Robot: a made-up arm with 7 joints. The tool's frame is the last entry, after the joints.
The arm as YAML. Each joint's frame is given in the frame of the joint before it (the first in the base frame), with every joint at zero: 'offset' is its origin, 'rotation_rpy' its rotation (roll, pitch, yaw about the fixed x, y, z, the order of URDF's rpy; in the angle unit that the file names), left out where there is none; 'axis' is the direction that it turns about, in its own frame. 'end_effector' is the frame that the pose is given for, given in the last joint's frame.
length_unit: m
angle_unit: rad
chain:
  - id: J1
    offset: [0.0, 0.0, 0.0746]
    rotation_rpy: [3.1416, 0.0, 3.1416]
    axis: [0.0, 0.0, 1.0]
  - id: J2
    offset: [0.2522, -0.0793, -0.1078]
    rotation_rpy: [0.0, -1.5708, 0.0]
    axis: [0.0, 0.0, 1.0]
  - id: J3
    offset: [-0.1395, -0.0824, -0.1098]
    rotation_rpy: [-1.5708, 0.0, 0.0]
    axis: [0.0, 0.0, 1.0]
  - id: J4
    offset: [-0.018, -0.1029, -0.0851]
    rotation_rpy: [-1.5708, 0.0, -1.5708]
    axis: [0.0, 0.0, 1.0]
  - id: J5
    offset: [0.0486, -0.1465, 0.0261]
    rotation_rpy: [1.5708, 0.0, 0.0]
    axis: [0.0, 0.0, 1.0]
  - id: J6
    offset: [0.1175, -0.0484, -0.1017]
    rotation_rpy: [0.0, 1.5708, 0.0]
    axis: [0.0, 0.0, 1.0]
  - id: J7
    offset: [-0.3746, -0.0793, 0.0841]
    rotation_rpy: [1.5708, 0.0, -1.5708]
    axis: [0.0, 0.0, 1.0]
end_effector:
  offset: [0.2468, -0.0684, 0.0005]
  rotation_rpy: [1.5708, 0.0, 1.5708]
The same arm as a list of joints. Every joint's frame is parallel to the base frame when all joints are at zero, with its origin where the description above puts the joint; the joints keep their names.
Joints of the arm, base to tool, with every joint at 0 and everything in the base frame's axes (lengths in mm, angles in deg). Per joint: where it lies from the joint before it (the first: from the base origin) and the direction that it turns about. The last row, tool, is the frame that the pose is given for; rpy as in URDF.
J1: axis 0 0 -1 offset 0.0 0.0 74.6
J2: axis 1 0 0 offset -252.2 -79.3 107.8
J3: axis 0 1 0 offset -109.8 -82.4 139.5
J4: axis 0 0 -1 offset 102.9 -85.1 18.0
J5: axis 0 1 0 offset 48.6 146.5 -26.1
J6: axis 1 0 0 offset 117.5 -101.7 48.4
J7: axis 0 1 0 offset 84.1 374.6 79.3
tool: offset -68.4 0.5 246.8 rpy 0.00 0.00 0.00

